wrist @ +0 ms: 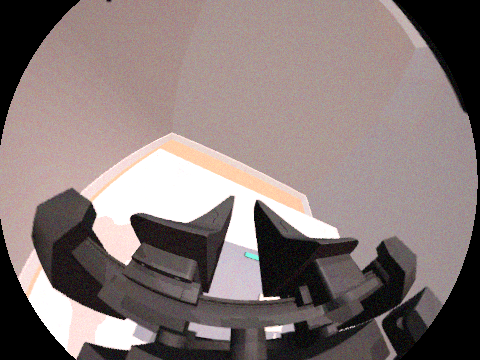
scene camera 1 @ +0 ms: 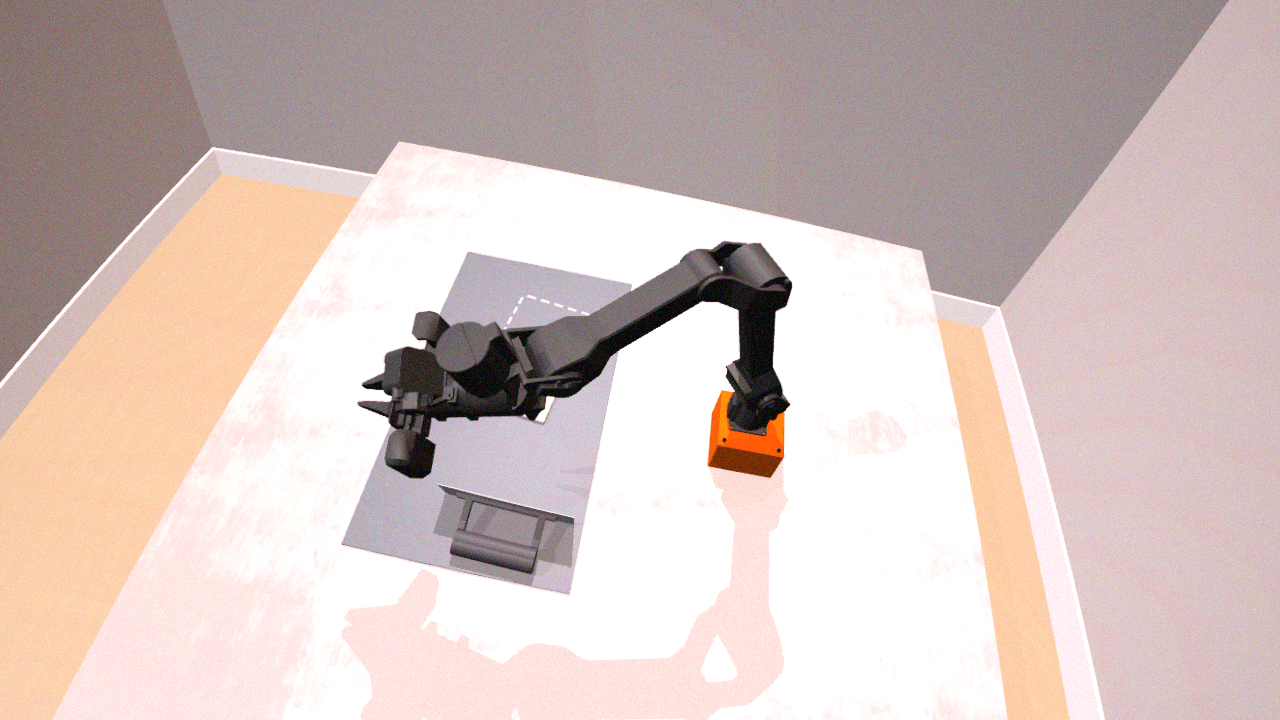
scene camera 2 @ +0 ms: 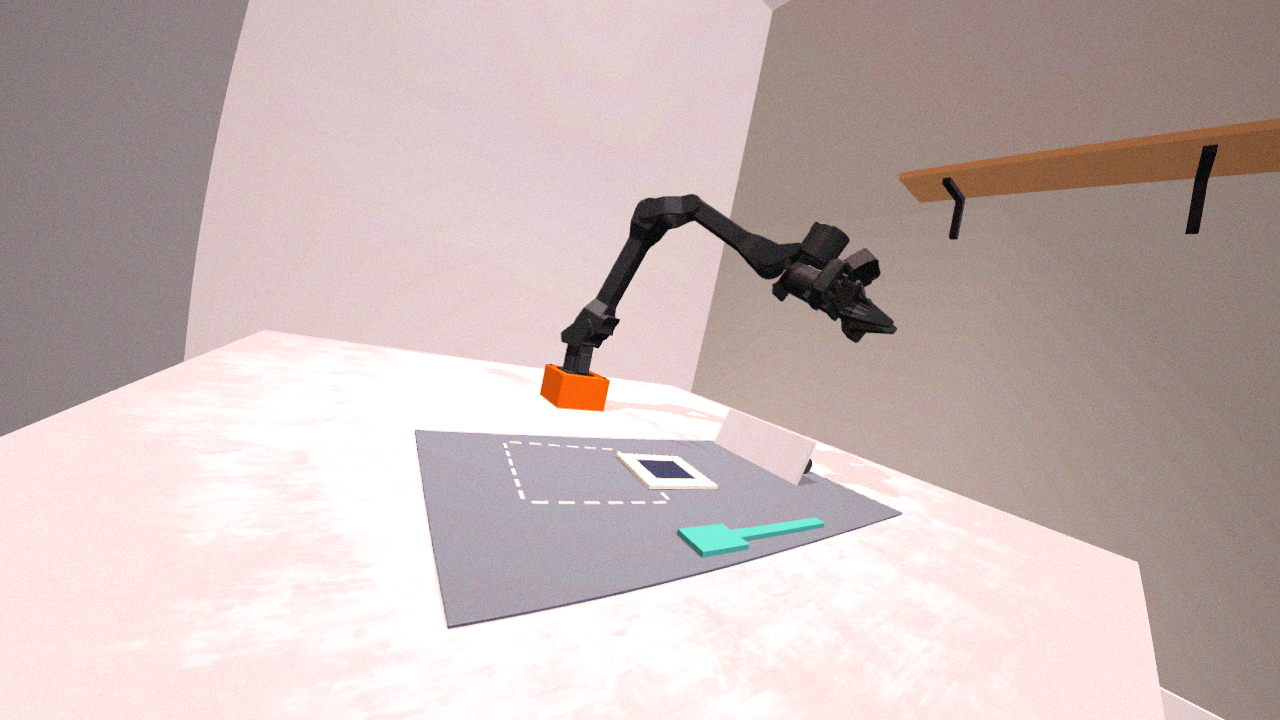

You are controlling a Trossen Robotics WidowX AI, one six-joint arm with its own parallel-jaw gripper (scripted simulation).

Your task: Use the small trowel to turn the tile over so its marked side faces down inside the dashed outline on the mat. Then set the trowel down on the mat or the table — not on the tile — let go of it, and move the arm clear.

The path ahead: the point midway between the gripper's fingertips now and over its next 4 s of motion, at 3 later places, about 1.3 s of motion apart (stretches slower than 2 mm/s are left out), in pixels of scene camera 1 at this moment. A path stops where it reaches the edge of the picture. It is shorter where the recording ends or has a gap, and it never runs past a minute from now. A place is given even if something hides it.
My gripper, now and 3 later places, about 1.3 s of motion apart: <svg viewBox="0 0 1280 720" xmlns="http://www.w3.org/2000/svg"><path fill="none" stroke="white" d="M361 395L425 504L531 553L556 537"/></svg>
